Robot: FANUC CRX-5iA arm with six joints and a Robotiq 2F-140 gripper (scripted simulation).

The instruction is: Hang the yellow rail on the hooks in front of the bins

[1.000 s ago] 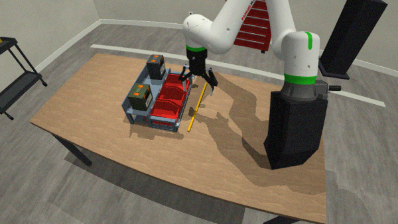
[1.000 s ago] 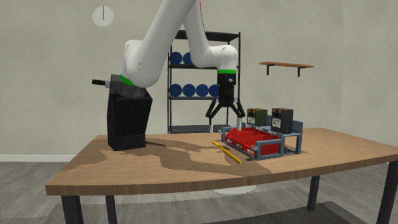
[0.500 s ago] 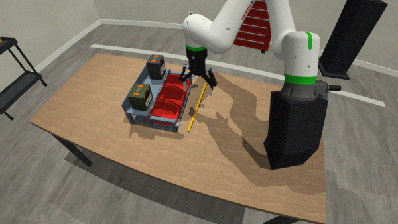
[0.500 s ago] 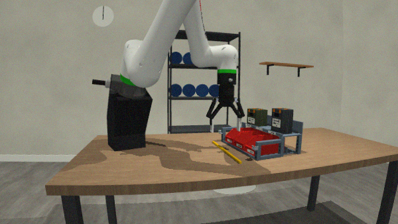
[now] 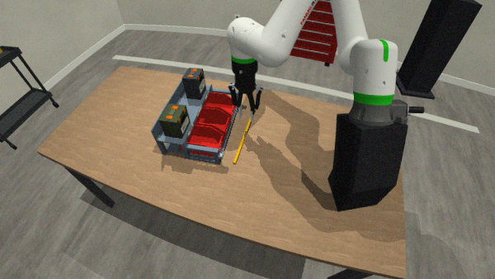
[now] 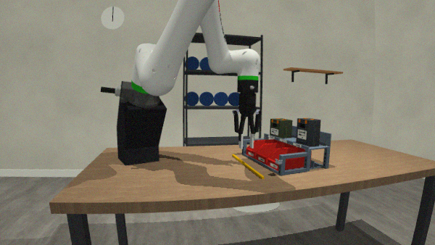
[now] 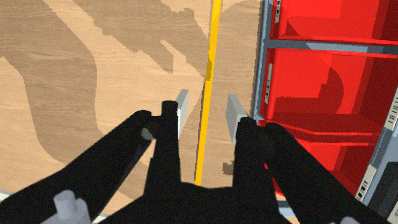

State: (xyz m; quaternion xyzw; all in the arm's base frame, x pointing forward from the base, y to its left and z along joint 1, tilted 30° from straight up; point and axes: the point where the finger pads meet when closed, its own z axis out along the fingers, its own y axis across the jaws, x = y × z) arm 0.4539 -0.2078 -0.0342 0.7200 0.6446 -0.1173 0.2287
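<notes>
My gripper is now 11 cm above the yellow rail.
</notes>
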